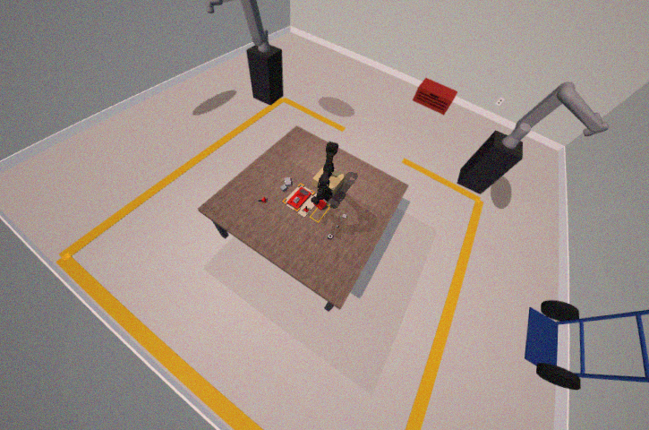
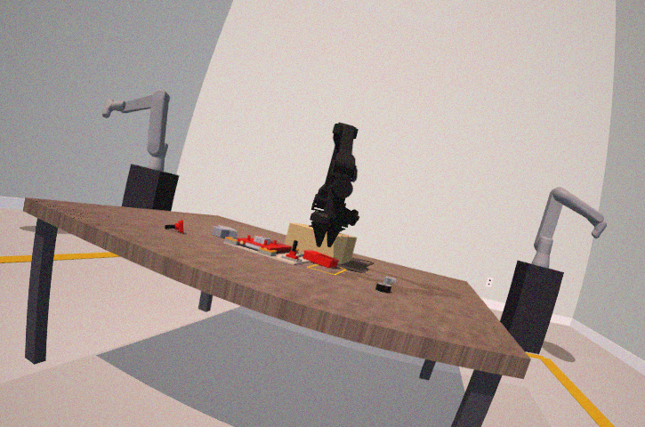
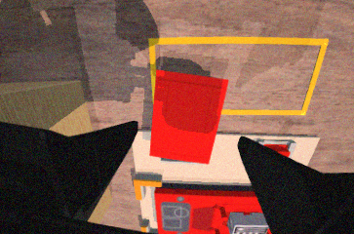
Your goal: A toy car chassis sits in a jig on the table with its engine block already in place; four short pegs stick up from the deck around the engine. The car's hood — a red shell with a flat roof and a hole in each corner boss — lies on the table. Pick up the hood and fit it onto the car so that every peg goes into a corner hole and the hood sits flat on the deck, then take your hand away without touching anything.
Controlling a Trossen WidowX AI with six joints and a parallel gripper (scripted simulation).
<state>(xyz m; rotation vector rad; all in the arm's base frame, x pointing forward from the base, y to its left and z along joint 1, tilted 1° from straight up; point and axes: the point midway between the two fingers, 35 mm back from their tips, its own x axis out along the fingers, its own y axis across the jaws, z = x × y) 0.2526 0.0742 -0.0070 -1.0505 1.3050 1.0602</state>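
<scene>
Right now the red hood is 4 cm below my gripper tip. Round my gripper tip: black wheel: 22 cm ahead, 21 cm to the left, 5 cm below; then grey engine block: 8 cm ahead, 17 cm to the right, 3 cm below.
</scene>
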